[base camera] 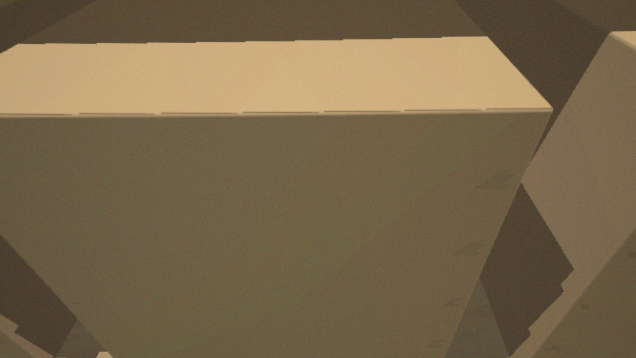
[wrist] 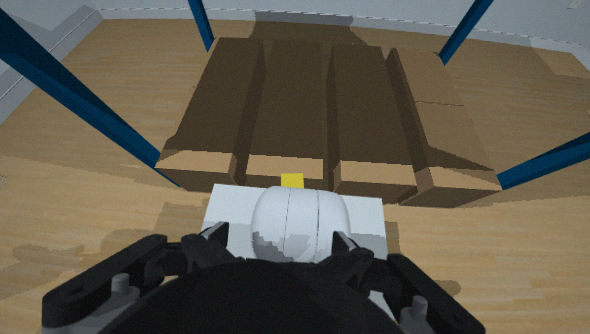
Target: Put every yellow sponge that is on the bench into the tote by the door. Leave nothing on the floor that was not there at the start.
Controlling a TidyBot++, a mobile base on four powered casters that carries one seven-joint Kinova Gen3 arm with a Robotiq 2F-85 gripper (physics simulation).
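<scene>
My gripper (wrist: 280,238) is open at the bottom of the wrist view, with a rounded white body showing beyond and between its fingers. A small yellow piece (wrist: 292,180) shows just past that white body, in front of the brown boxes. Most of it may be hidden, and I cannot tell whether it is a sponge or what it rests on. The bench top does not show in the wrist view; blue legs (wrist: 80,100) stand around the boxes. The tote does not show in either view.
Long brown boxes (wrist: 292,95) lie side by side on the wooden floor (wrist: 525,240), between the blue legs. The rounded white body (wrist: 300,215) sits on a white block (wrist: 367,215). In the base view a large tan box-like block (base camera: 260,210) stands very close, with another at the right.
</scene>
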